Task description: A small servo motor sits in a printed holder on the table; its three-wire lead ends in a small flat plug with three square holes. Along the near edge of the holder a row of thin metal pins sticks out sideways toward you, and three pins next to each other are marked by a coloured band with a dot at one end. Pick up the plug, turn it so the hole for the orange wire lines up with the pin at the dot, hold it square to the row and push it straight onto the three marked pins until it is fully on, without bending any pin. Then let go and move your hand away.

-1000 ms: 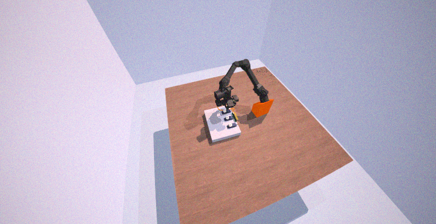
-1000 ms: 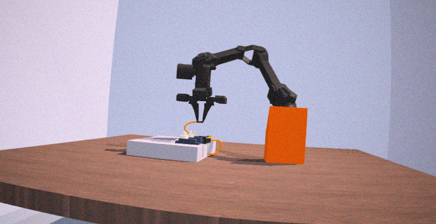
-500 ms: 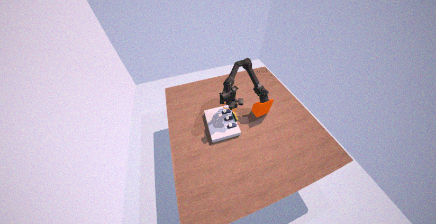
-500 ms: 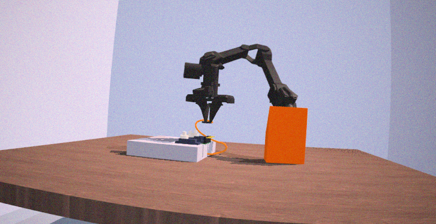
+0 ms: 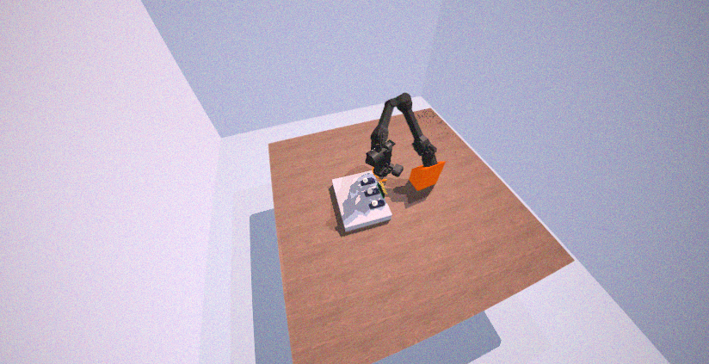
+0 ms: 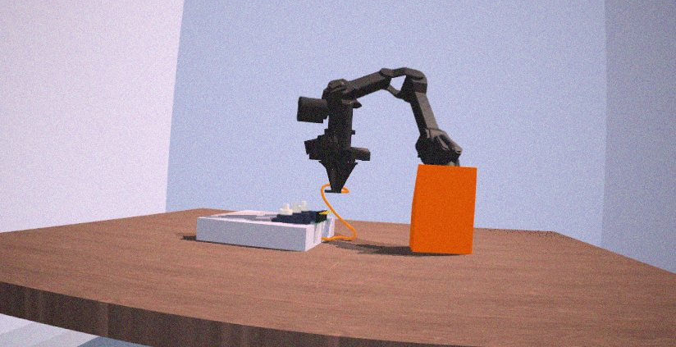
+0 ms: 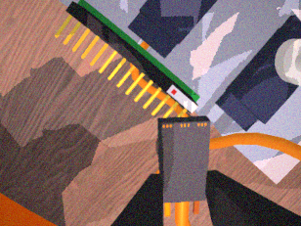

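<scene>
My gripper tip is 5 cm above the red dot, 2 cm to the right of it and 2 cm short of it.
</scene>
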